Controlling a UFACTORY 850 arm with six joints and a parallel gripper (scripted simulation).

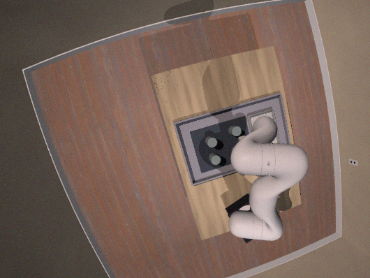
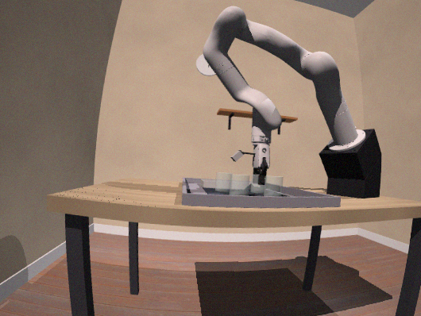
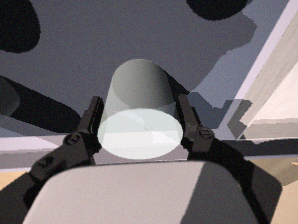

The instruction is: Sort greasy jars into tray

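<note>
Now: the pale tray 240 mm to the right of my hand, 60 mm ahead of it and 40 mm below it. The rest, counted from my hand: dark drying mat (80 mm to the left, 70 mm ahead, 50 mm below); then grey steel top (80 mm ahead, 50 mm below, 30 mm to the right).
</note>
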